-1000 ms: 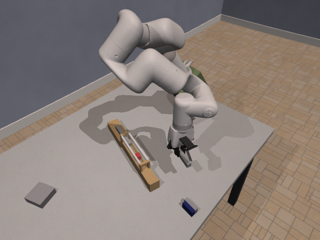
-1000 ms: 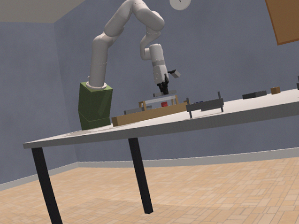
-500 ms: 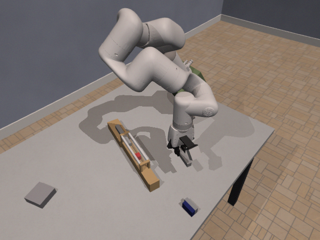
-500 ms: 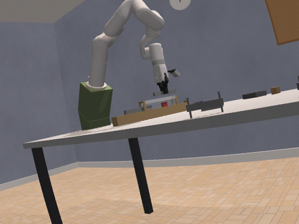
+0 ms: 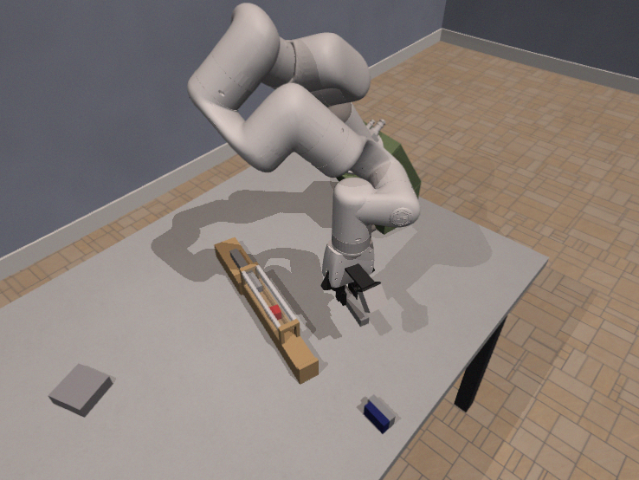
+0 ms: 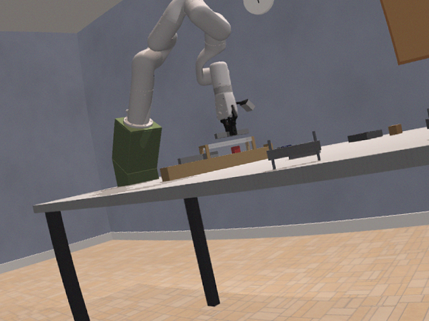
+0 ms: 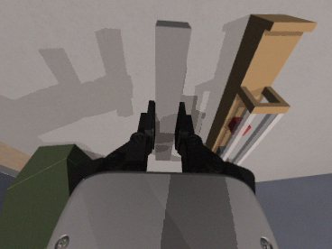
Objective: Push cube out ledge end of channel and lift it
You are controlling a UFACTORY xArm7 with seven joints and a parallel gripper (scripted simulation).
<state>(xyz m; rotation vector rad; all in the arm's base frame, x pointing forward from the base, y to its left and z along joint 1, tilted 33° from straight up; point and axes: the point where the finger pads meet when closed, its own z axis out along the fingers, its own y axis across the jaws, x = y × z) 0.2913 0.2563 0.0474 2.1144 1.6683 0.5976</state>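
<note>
Now: the wooden channel 11 cm ahead of my hand, 14 cm to the right of it and 8 cm below it. The rest, counted from my hand: brown cube (64 cm ahead, 18 cm to the left, 12 cm below); then flat grey block (52 cm ahead, 24 cm to the right, 12 cm below); then blue block (9 cm ahead, 20 cm to the left, 12 cm below).
</note>
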